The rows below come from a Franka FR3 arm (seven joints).
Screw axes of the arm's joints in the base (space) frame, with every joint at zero. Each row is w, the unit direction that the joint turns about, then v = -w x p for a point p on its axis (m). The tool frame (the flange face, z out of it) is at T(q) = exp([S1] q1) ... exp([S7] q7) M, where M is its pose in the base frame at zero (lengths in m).
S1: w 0 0 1 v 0 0 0
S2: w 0 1 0 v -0.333 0 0
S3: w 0 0 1 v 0 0 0
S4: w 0 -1 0 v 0.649 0 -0.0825
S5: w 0 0 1 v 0 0 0
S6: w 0 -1 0 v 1.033 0 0
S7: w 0 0 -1 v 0 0.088 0
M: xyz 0.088 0 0.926 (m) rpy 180 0 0 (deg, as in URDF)
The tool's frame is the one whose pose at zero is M.
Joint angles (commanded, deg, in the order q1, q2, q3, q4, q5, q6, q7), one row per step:
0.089, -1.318, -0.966, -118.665, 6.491, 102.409, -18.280
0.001, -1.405, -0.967, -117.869, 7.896, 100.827, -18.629
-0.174, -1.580, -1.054, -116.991, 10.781, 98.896, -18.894
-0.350, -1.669, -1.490, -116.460, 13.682, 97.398, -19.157
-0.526, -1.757, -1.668, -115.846, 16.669, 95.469, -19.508
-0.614, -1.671, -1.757, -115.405, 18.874, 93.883, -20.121
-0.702, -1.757, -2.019, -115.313, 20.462, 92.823, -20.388
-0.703, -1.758, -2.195, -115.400, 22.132, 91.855, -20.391
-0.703, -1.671, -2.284, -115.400, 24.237, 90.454, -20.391
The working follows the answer.
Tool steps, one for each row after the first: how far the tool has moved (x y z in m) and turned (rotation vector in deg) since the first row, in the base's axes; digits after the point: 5 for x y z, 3 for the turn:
-0.00031, 0.00170, 0.00554, 1.445, 0.621, -0.214
-0.00107, 0.00443, 0.01265, 4.272, 1.370, -1.198
-0.00194, 0.00416, 0.01708, 7.151, 2.065, -2.498
-0.00336, 0.00678, 0.02214, 10.219, 3.043, -3.309
-0.00447, 0.00972, 0.02458, 12.634, 3.979, -3.398
-0.00610, 0.00992, 0.02616, 14.355, 4.638, -3.834
-0.00794, 0.01182, 0.02589, 16.070, 5.533, -4.397
-0.01007, 0.01557, 0.02571, 18.259, 6.818, -4.896

Tool pose at each row, in the base's axes (x y z in m, rotation vector in deg; rounded; the steps above come from the unrounded poses):
0.51198, 0.00181, 0.42211, -168.761, -22.485, 20.477
0.51166, 0.00350, 0.42765, -167.194, -22.182, 20.917
0.51091, 0.00623, 0.43477, -164.310, -20.828, 21.017
0.51004, 0.00597, 0.43919, -161.406, -19.061, 20.972
0.50862, 0.00859, 0.44425, -158.191, -18.003, 21.308
0.50751, 0.01153, 0.44670, -155.577, -17.927, 21.848
0.50588, 0.01173, 0.44828, -153.736, -17.358, 22.163
0.50403, 0.01363, 0.44801, -151.832, -16.592, 22.769
0.50190, 0.01738, 0.44782, -149.338, -15.906, 23.733

